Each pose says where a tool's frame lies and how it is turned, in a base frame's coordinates. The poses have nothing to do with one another.
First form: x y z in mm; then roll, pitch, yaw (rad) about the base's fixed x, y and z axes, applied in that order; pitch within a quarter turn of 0, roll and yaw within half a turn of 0.
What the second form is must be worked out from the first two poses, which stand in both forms.
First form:
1: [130 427 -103 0.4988 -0.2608 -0.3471]
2: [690 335 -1 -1.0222 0.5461 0.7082]
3: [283 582 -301 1.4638 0.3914 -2.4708]
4: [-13 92 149 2.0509 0.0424 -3.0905]
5: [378 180 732 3.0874 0.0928 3.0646]
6: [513 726 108 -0.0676 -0.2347 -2.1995]
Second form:
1: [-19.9 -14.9 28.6 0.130 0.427 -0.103]
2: [40.6 31.3 -58.6 0.690 0.335 -0.001]
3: [-141.6 22.4 83.9 0.283 0.582 -0.301]
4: [-177.1 2.4 117.5 -0.013 0.092 0.149]
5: [175.6 5.3 176.9 0.378 0.180 0.732]
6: [-126.0 -13.4 -3.9 0.513 0.726 0.108]
